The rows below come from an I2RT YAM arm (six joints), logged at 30 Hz.
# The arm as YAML. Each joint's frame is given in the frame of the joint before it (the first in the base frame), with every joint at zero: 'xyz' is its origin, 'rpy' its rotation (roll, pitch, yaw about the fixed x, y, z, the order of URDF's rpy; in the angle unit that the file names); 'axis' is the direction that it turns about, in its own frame. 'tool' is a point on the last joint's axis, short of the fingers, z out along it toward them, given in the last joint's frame.
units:
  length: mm
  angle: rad
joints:
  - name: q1
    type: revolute
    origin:
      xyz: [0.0, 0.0, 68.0]
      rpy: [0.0, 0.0, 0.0]
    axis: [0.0, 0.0, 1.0]
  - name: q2
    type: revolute
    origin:
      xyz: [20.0, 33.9, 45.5]
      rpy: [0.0, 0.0, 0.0]
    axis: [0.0, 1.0, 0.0]
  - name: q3
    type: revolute
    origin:
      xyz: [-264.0, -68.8, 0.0]
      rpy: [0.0, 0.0, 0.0]
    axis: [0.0, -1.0, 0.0]
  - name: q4
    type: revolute
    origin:
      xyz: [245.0, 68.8, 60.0]
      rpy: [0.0, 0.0, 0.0]
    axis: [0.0, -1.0, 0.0]
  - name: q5
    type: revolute
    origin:
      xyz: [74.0, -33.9, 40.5]
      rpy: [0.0, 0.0, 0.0]
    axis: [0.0, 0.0, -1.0]
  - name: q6
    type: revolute
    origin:
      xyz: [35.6, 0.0, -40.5]
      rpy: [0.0, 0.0, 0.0]
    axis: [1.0, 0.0, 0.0]
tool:
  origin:
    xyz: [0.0, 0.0, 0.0]
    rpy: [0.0, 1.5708, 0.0]
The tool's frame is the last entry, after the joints.
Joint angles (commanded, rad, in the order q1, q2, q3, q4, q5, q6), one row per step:
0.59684 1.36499 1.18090 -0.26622 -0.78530 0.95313
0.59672 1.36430 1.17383 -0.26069 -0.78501 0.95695
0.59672 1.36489 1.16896 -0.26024 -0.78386 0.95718
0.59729 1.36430 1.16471 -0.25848 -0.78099 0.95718
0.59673 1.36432 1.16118 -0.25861 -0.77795 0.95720
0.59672 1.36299 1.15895 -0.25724 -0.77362 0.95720
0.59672 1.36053 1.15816 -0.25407 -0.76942 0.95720
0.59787 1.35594 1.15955 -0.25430 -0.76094 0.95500
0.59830 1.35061 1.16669 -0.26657 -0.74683 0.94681
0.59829 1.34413 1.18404 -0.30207 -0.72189 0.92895
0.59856 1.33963 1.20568 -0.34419 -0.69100 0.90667
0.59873 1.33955 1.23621 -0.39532 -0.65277 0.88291
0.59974 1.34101 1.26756 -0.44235 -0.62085 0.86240
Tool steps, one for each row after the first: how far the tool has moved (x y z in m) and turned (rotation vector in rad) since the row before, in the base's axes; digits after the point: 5 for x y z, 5 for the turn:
-0.00007 -0.00010 -0.00172 -0.00009 0.00423 -0.00156
0.00004 -0.00001 -0.00180 -0.00320 0.00408 -0.00111
-0.00018 0.00000 -0.00116 -0.00212 0.00086 -0.00201
0.00011 -0.00023 -0.00125 -0.00318 0.00230 -0.00329
-0.00012 -0.00022 -0.00031 -0.00133 -0.00147 -0.00389
-0.00022 -0.00028 0.00067 0.00118 -0.00505 -0.00377
-0.00077 -0.00036 0.00168 -0.00016 -0.00891 -0.00578
-0.00088 -0.00088 0.00271 -0.00625 -0.01128 -0.00967
-0.00133 -0.00171 0.00430 -0.01875 -0.01314 -0.01656
-0.00112 -0.00168 0.00453 -0.02490 -0.01514 -0.01959
-0.00041 -0.00151 0.00542 -0.03161 -0.01463 -0.02486
-0.00052 -0.00110 0.00567 -0.02749 -0.01279 -0.01888

